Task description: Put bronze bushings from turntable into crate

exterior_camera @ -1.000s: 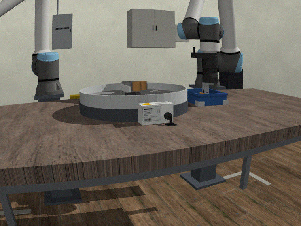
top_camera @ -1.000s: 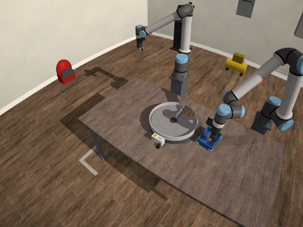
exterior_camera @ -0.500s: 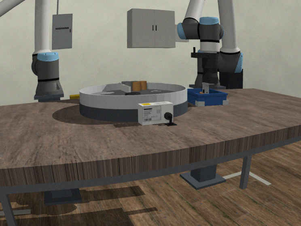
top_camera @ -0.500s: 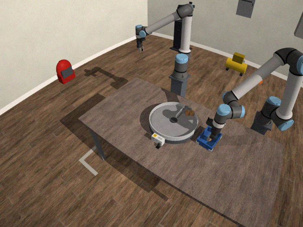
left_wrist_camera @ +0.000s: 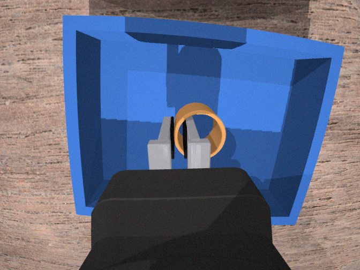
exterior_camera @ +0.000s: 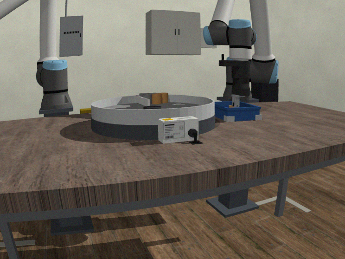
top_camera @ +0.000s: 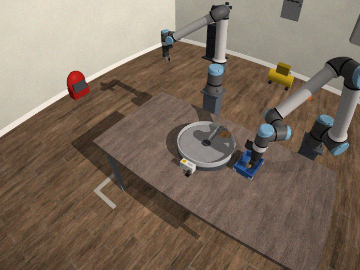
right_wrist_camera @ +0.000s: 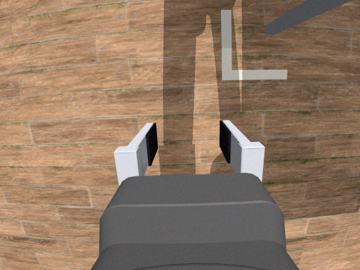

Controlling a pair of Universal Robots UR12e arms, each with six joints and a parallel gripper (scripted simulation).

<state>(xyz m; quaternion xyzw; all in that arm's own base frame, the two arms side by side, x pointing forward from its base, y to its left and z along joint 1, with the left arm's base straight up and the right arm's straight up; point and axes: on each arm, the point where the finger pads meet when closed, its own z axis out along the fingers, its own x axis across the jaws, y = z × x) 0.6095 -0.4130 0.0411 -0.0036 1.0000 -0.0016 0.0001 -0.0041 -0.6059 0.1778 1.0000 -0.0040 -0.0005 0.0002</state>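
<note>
The blue crate lies 20 mm below my left hand and 10 mm behind it. Also, from my left hand: turntable: 340 mm to the right, 50 mm ahead, 10 mm above.
</note>
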